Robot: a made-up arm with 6 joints. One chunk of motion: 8 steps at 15 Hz.
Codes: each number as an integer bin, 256 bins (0 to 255) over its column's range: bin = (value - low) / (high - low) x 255, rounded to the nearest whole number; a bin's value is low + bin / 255 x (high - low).
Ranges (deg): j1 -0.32..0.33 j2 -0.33..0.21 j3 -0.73..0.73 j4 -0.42..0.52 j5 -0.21..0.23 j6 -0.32..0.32
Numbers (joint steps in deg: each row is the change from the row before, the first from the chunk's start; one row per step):
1: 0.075 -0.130 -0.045 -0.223 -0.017 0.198
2: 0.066 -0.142 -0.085 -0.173 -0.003 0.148
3: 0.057 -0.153 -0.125 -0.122 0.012 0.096
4: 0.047 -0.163 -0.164 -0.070 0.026 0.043
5: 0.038 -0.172 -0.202 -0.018 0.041 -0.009
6: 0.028 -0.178 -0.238 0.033 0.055 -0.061
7: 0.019 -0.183 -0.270 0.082 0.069 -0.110
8: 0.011 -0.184 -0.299 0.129 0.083 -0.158
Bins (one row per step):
1: 155 94 120 53 112 206
2: 151 89 113 67 120 186
3: 148 84 106 81 129 166
4: 144 79 99 95 137 145
5: 140 75 92 109 145 124
6: 137 72 86 123 154 103
7: 133 69 80 136 162 84
8: 130 69 75 149 170 65

